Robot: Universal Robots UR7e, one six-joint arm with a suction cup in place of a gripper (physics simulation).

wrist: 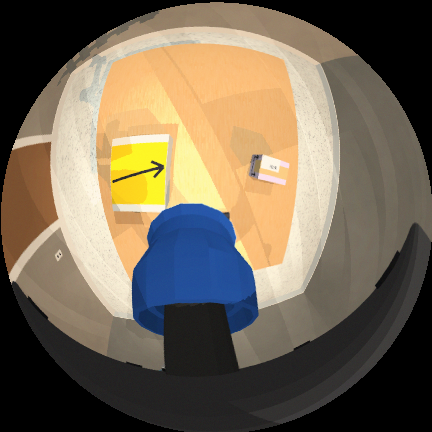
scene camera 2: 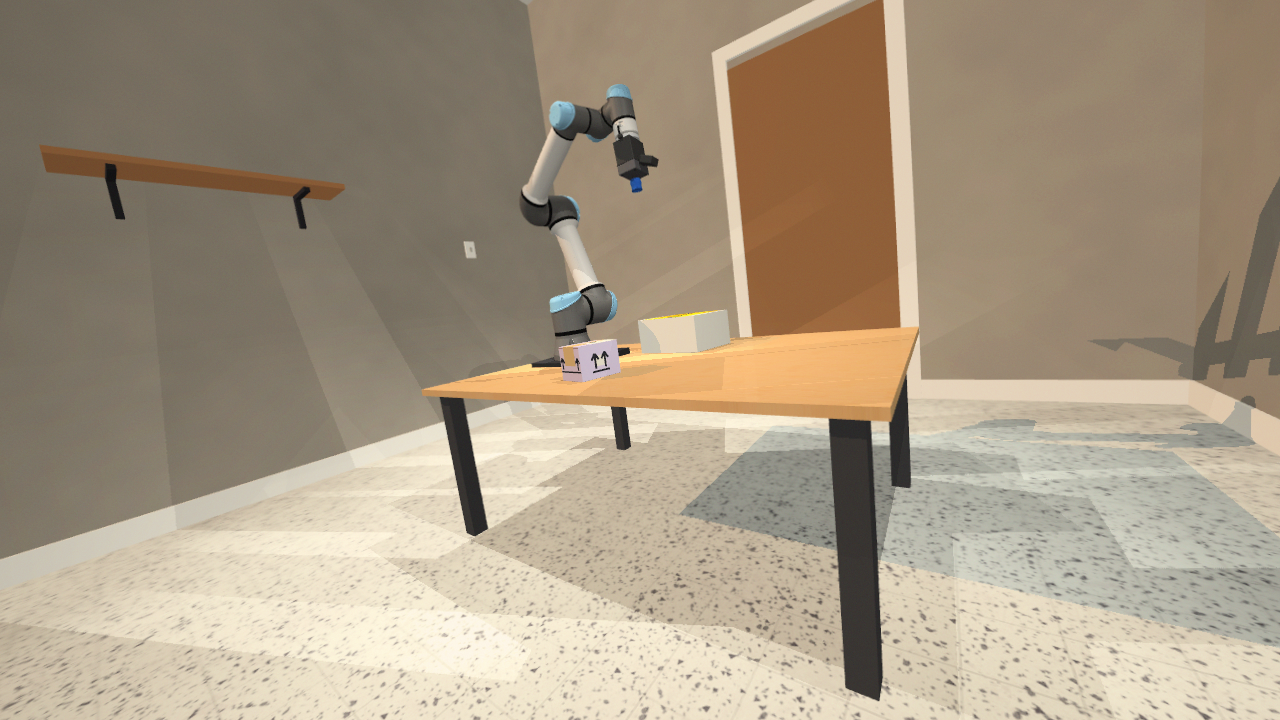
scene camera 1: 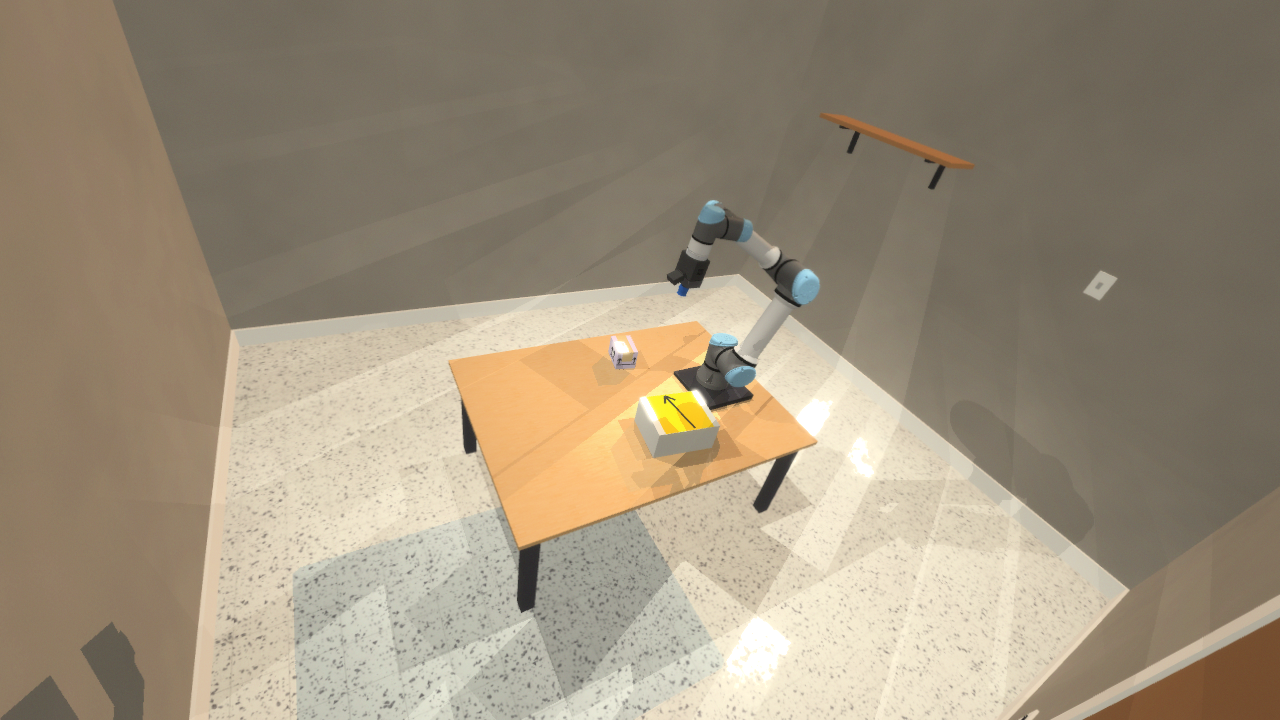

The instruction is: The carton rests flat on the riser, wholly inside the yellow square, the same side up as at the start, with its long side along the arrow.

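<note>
The pale pink carton [scene camera 1: 623, 352] [scene camera 2: 590, 360] [wrist: 270, 169] with tan tape and a white label on top rests on the table, apart from the riser. Its side arrows point up in the scene camera 2 view. The white riser [scene camera 1: 682, 442] [scene camera 2: 698, 332] [wrist: 142, 139] stands on the table. On its top is the yellow square [scene camera 1: 665, 415] [wrist: 140, 156] with a black arrow [scene camera 1: 679, 411] [wrist: 138, 174]; no carton is on it. My blue suction cup, the gripper [scene camera 1: 682, 291] [scene camera 2: 636, 186] [wrist: 192, 215], hangs high above the table, off and holding nothing.
The arm's black base plate [scene camera 1: 729, 395] [scene camera 2: 547, 363] is on the table [scene camera 1: 554, 447] [scene camera 2: 760, 376] [wrist: 235, 70] beside the riser. A wooden wall shelf [scene camera 1: 895, 139] [scene camera 2: 196, 171] is on the grey wall. A brown door [scene camera 2: 814, 179] is in another wall.
</note>
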